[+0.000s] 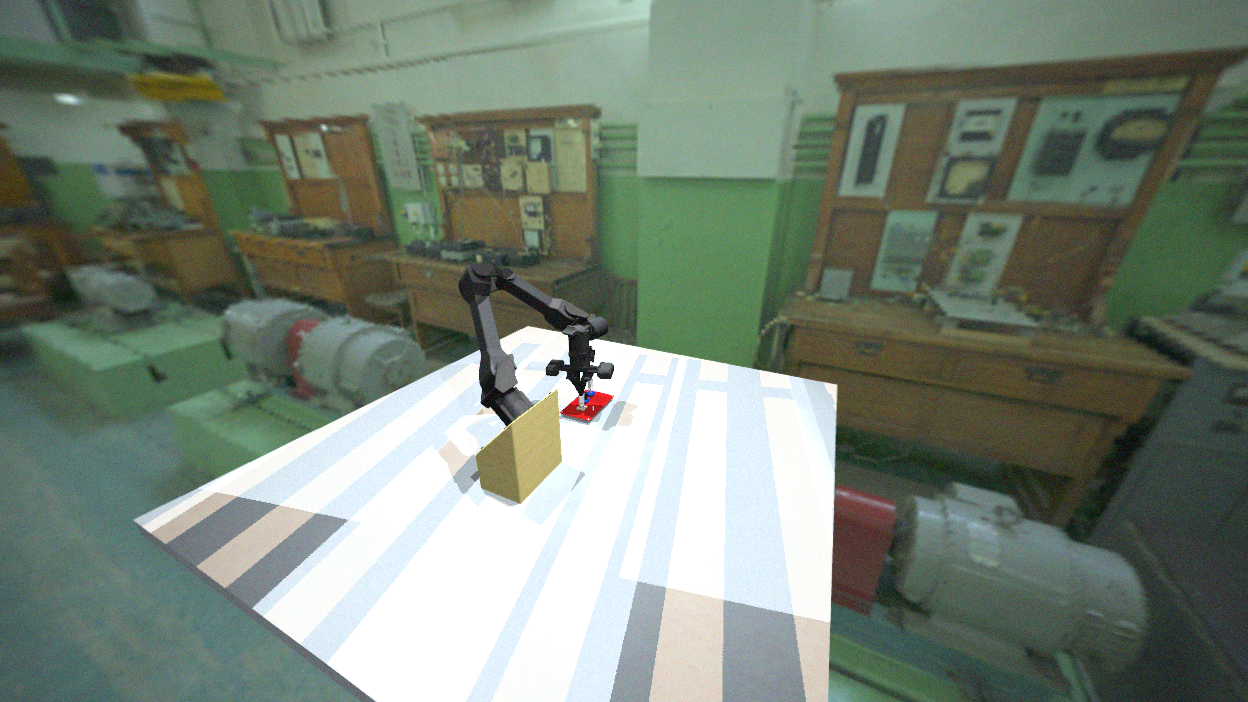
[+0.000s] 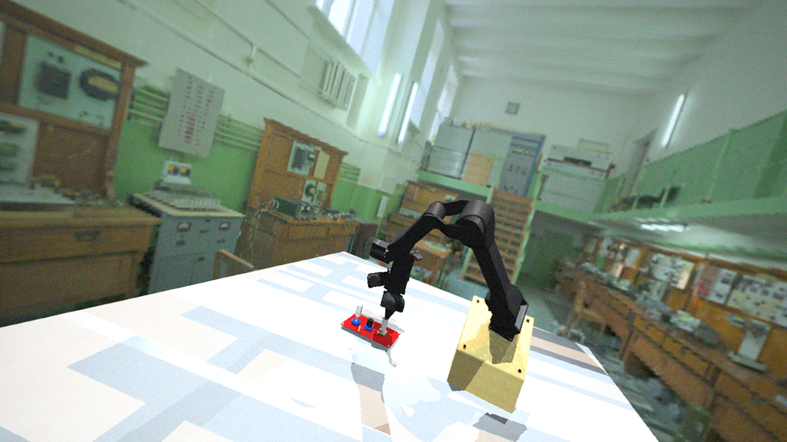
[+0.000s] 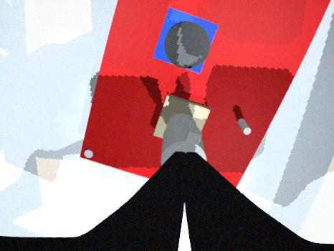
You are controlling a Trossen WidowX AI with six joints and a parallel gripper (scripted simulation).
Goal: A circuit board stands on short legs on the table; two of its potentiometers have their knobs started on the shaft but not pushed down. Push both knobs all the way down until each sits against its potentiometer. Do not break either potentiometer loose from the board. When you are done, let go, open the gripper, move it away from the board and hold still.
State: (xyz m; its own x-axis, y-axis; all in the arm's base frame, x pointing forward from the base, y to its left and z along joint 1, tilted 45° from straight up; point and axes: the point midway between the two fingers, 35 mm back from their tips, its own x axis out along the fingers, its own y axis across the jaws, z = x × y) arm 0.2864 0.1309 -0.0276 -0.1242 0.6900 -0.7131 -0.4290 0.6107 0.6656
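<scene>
The beige component lies 2 cm below my gripper tip.
</scene>
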